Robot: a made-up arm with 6 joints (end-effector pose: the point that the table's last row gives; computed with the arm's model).
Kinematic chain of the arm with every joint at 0, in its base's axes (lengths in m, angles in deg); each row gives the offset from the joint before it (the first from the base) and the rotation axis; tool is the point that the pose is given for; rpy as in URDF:
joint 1: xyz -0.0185 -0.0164 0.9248 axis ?
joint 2: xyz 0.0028 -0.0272 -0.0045 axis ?
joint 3: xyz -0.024 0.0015 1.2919 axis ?
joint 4: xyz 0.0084 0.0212 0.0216 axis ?
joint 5: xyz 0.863 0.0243 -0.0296 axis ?
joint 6: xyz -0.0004 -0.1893 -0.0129 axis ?
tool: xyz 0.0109 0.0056 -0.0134 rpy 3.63 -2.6 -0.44
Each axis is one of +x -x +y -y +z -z.
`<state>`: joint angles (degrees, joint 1 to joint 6).
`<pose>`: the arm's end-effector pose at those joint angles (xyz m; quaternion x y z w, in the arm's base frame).
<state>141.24 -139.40 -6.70 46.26 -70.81 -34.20</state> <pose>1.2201 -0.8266 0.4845 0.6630 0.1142 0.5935 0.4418</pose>
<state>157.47 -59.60 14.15 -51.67 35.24 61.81</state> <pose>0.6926 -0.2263 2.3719 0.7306 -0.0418 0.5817 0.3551</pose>
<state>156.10 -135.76 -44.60 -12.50 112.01 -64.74</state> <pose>0.8404 -0.2349 0.8584 -0.7918 0.1773 0.1273 0.5704</pose>
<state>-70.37 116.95 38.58 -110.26 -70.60 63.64</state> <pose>0.4839 -1.1261 -0.5040 0.8045 0.0370 -0.1462 0.5745</pose>
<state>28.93 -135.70 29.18 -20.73 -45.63 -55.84</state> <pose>-1.4440 -0.9510 0.2793 0.3782 -0.5847 0.6581 0.2865</pose>
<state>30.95 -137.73 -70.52 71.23 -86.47 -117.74</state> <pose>-0.5328 -0.4328 0.8110 0.7198 -0.2550 -0.2643 0.5891</pose>
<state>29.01 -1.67 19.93 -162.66 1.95 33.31</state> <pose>0.5561 0.4993 2.5596 0.8983 0.1500 0.2271 0.3449</pose>
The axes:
joint 1: +z
joint 2: +y
joint 3: -y
joint 4: -x
joint 5: -y
joint 6: -x

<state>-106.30 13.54 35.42 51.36 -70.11 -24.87</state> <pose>-0.4403 -0.9684 2.6046 0.1486 0.2351 -0.9370 0.2115</pose>
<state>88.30 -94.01 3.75 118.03 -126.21 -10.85</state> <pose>-0.1137 -1.5822 1.6202 0.2492 0.2640 -0.2685 0.8923</pose>
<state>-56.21 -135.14 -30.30 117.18 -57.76 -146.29</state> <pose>-0.7079 1.0786 0.7896 -0.0325 -0.9725 -0.1328 0.1884</pose>
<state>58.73 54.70 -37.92 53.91 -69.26 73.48</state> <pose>0.6986 0.8822 0.8266 0.7060 -0.3727 -0.4538 0.3958</pose>
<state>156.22 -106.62 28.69 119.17 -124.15 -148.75</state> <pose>1.7706 -0.8492 1.0073 0.7585 0.4737 -0.4464 0.0325</pose>
